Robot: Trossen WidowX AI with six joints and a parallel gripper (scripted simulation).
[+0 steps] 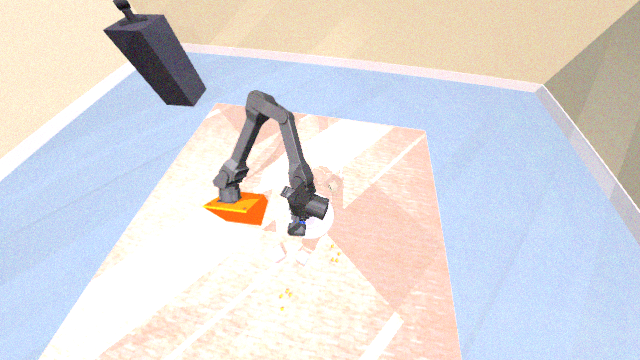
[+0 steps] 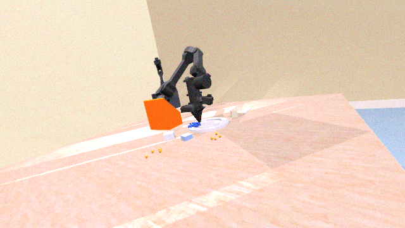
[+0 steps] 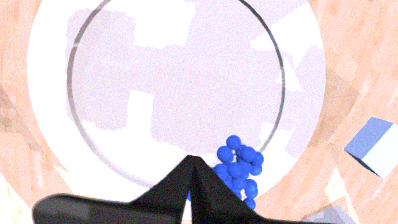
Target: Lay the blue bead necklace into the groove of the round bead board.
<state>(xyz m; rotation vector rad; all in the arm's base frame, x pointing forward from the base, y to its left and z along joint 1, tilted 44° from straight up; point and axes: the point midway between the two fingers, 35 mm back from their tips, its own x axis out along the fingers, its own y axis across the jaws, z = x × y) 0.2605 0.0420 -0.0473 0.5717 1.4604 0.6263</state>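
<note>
The round white bead board lies 30 mm ahead of my gripper tip, 20 mm to the left of it and 10 mm below it. From my gripper tip the other things lie so: white block: 70 mm behind, 150 mm to the right, 10 mm below; then light blue cube: 30 mm ahead, 150 mm to the right, 10 mm below; then beige cube: 120 mm ahead, 160 mm to the left, 10 mm below.
</note>
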